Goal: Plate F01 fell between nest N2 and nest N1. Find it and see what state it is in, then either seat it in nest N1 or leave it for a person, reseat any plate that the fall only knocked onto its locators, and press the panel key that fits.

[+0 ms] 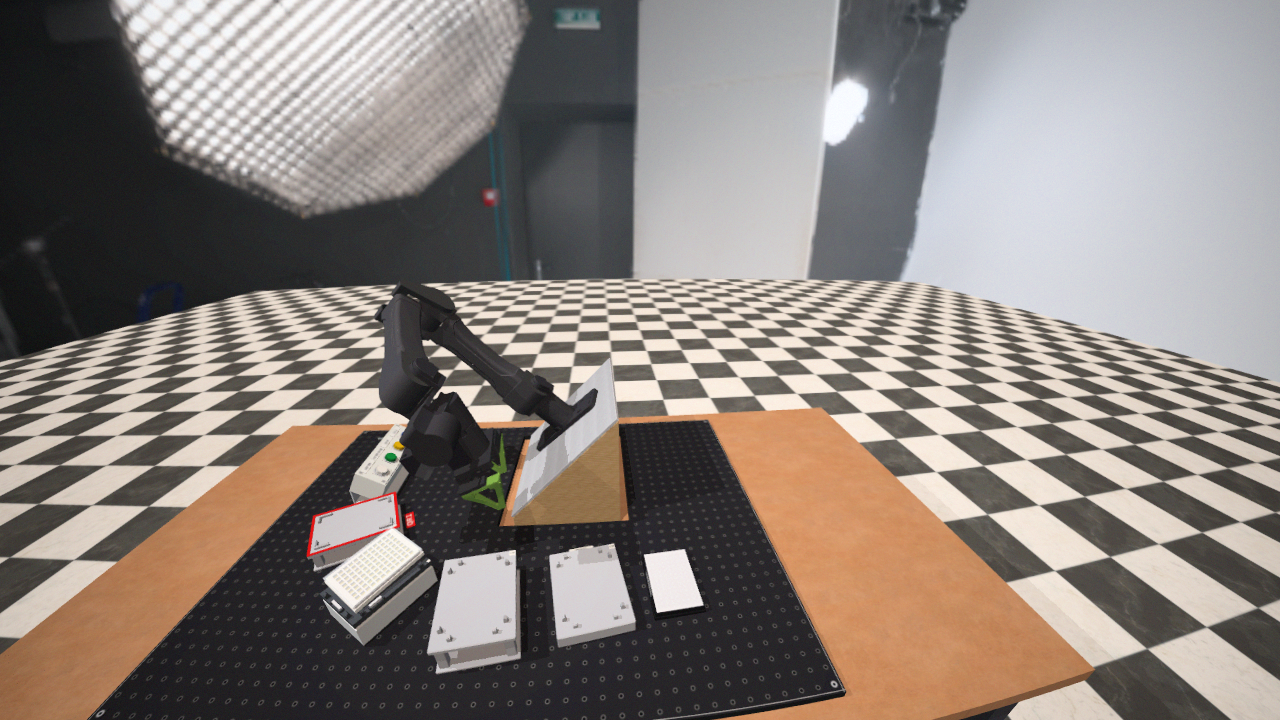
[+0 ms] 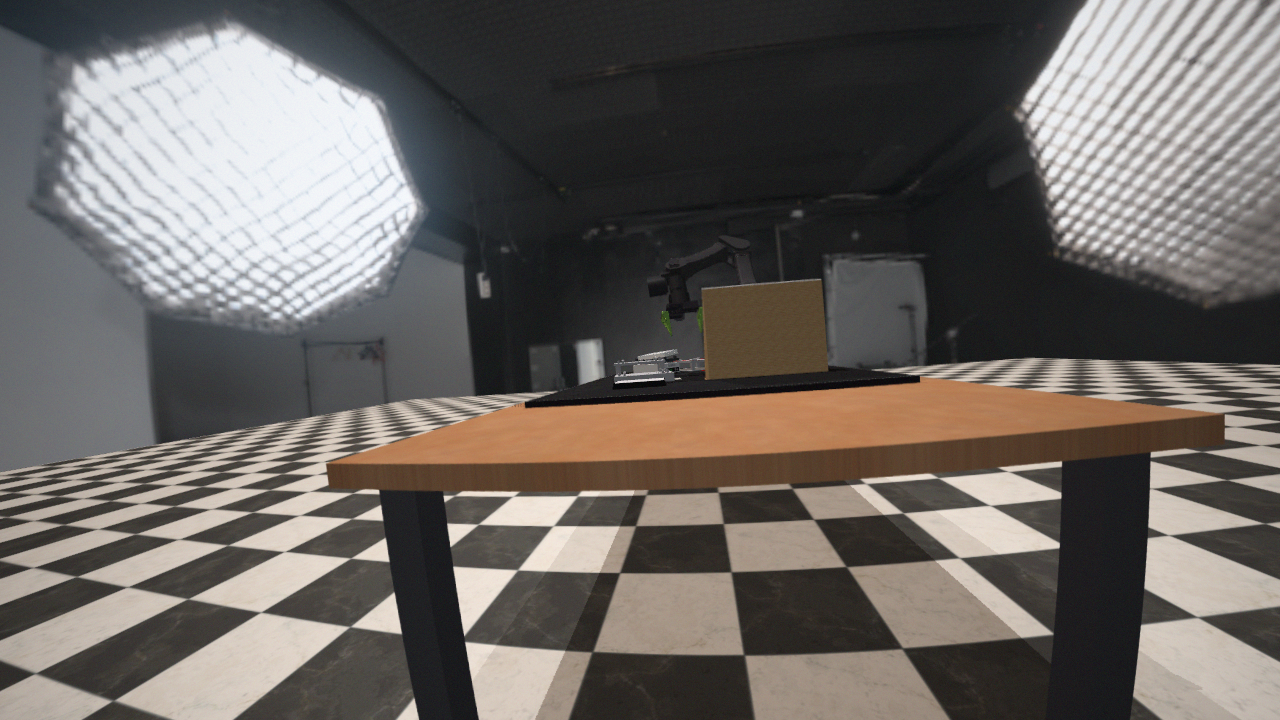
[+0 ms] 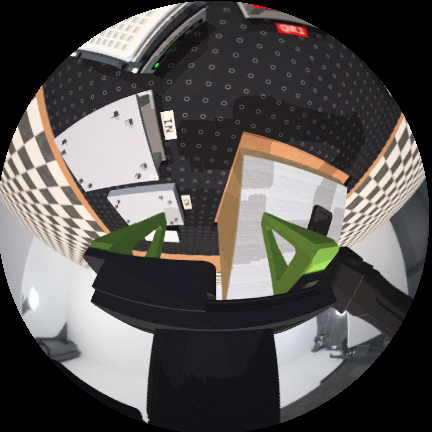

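Pixels of known places: gripper, between the fingertips: (image 1: 502, 489) (image 2: 686, 334) (image 3: 213, 217); arm's base, origin of its link: (image 1: 568, 421) (image 2: 764, 324).
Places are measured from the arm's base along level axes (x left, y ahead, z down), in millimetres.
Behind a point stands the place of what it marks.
Nest N1 (image 1: 476, 595) {x -75, y 404, z 82 mm} (image 3: 107, 145) {x -91, y 383, z 82 mm} and nest N2 (image 1: 586, 601) {x 93, y 379, z 114 mm} (image 3: 137, 201) {x 59, y 364, z 114 mm} are pale blocks with small corner locators and bare tops. No plate shows between them, and no F01 label is readable. A white multiwell plate (image 1: 375, 565) {x -252, y 386, z 58 mm} (image 3: 131, 32) rests on a dark-topped block and looks tilted and skewed; a green light shows on the block. The panel (image 1: 366, 482) {x -429, y 164, z 79 mm} shows a green key (image 1: 391, 457) {x -418, y 80, z 69 mm} and a yellow key (image 1: 399, 445) {x -427, y 31, z 69 mm}; the arm hides its far end. My gripper (image 1: 497, 474) {x -75, y 241, z 6 mm} (image 2: 684, 331) {x -75, y 241, z 6 mm} (image 3: 213, 217) {x -75, y 241, z 6 mm} is open and empty, above the mat near the wedge.
A wedge (image 1: 577, 488) {x 49, y 173, z 52 mm} (image 2: 765, 331) {x 111, y 6, z 23 mm} with a grey slope carries the arm. A red-edged nest (image 1: 356, 522) {x -388, y 263, z 97 mm} with a red QR1 label (image 1: 409, 519) {x -315, y 204, z 136 mm} (image 3: 292, 29) stands beside the panel. A white rectangular piece (image 1: 673, 580) {x 236, y 326, z 123 mm} (image 3: 172, 236) {x 226, y 279, z 123 mm} lies beyond N2 on the black mat (image 1: 742, 644) {x 338, y 432, z 137 mm}.
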